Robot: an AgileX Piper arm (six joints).
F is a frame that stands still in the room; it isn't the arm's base.
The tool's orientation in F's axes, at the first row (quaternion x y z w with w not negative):
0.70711 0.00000 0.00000 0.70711
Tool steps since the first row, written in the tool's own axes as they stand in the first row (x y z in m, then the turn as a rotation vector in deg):
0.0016 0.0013 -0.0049 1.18 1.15 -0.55
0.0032 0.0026 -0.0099 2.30 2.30 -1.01
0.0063 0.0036 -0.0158 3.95 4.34 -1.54
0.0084 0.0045 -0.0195 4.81 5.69 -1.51
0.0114 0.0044 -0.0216 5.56 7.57 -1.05
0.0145 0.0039 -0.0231 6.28 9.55 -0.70
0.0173 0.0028 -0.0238 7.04 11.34 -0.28
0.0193 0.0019 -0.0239 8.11 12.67 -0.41
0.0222 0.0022 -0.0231 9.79 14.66 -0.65
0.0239 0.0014 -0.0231 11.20 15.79 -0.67
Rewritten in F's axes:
0.0016 0.0049 0.0013 1.18 0.55 1.15
0.0032 0.0099 0.0026 2.30 1.01 2.30
0.0063 0.0158 0.0036 3.95 1.54 4.34
0.0084 0.0195 0.0045 4.81 1.51 5.69
0.0114 0.0216 0.0044 5.56 1.05 7.57
0.0145 0.0231 0.0039 6.28 0.70 9.55
0.0173 0.0238 0.0028 7.04 0.28 11.34
0.0193 0.0239 0.0019 8.11 0.41 12.67
0.0222 0.0231 0.0022 9.79 0.65 14.66
0.0239 0.0231 0.0014 11.20 0.67 15.79

